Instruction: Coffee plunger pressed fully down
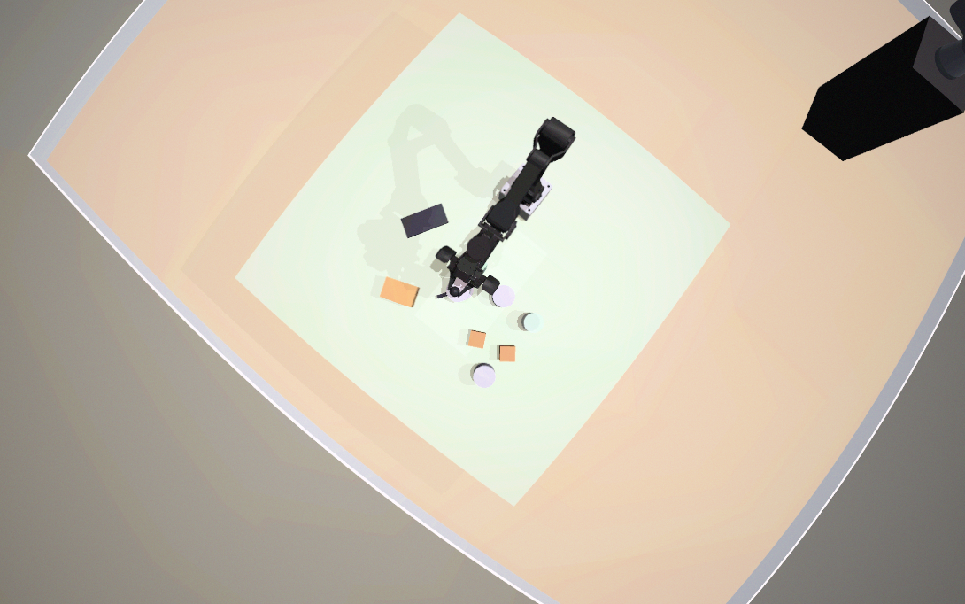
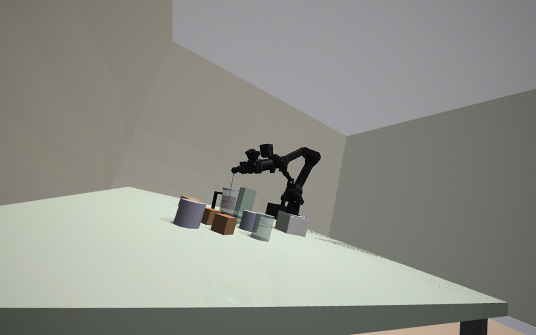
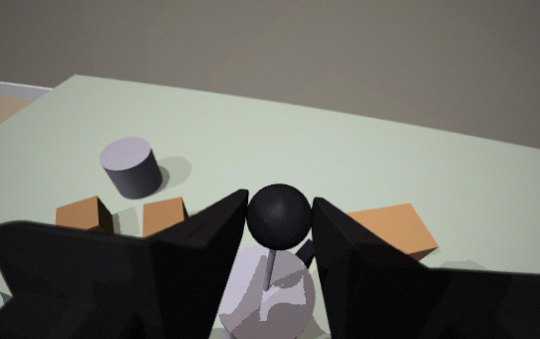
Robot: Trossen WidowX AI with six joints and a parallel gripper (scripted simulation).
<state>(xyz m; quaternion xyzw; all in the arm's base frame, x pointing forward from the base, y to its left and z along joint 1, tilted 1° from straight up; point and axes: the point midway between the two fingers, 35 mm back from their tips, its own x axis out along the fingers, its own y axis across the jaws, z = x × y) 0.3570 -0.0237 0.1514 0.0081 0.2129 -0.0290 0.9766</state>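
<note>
My gripper tip is now 120 mm above the coffee press, 10 mm to the left of it and 10 mm past it. Round my gripper tip: tall green block 150 mm below, 100 mm behind, 10 mm to the left; then flat orange box 200 mm below, 170 mm to the right, 90 mm ahead.
</note>
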